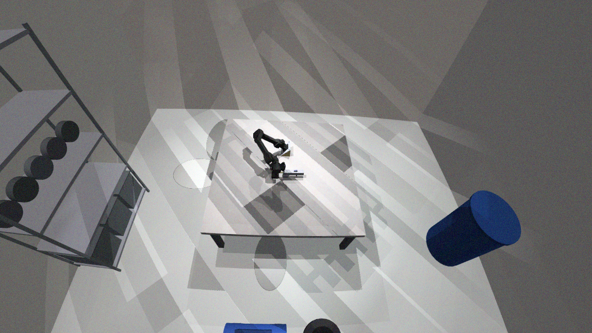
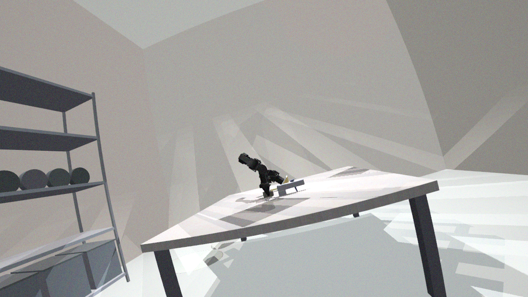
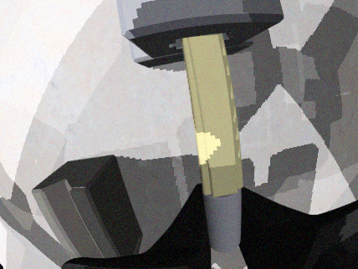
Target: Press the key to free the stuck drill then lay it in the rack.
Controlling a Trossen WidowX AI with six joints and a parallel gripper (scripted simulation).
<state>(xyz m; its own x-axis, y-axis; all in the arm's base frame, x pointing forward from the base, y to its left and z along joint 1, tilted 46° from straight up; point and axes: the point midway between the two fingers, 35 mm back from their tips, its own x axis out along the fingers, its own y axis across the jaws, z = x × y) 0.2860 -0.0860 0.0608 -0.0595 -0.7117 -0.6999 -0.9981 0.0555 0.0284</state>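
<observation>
Right now the drill is 5 cm to the left of my gripper tip and 3 cm above it. The rest, counted from my gripper tip: rack: 8 cm behind, 1 cm to the right; grey housing: 15 cm to the left, 3 cm above.
</observation>
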